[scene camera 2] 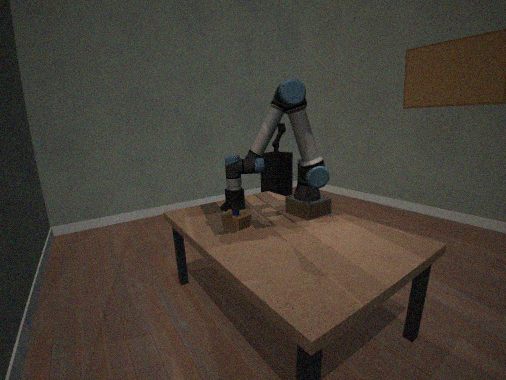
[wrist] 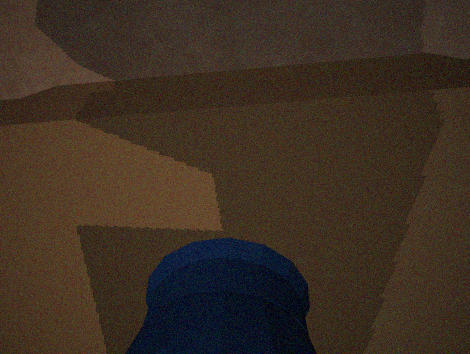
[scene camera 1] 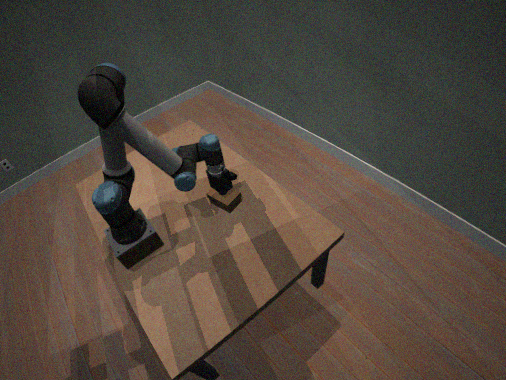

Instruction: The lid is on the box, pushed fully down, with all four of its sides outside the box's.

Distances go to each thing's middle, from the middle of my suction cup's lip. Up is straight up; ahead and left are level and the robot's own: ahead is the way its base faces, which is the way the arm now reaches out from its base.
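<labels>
The brown lid [wrist: 350,174] has my suction cup 20 mm above it.
</labels>
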